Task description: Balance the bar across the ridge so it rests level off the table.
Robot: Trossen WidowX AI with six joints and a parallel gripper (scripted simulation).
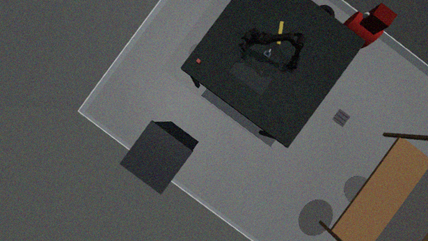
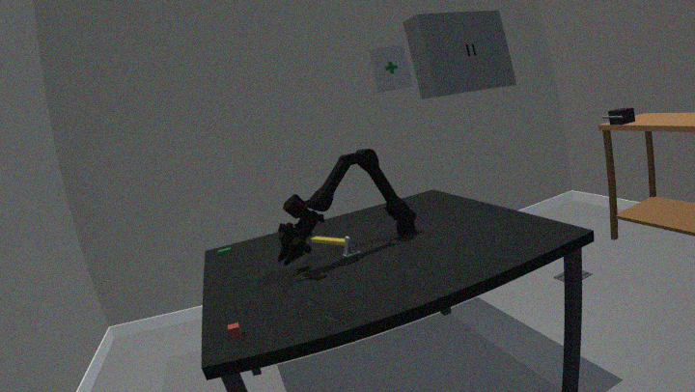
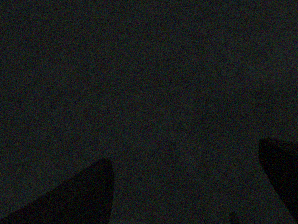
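The yellow bar is 33 cm to the right of my gripper tip, 25 cm behind it and 6 cm below it. Round my gripper tip: flat green marker 64 cm to the right, 21 cm ahead, 6 cm below; red block 36 cm to the left, 21 cm ahead, 5 cm below.
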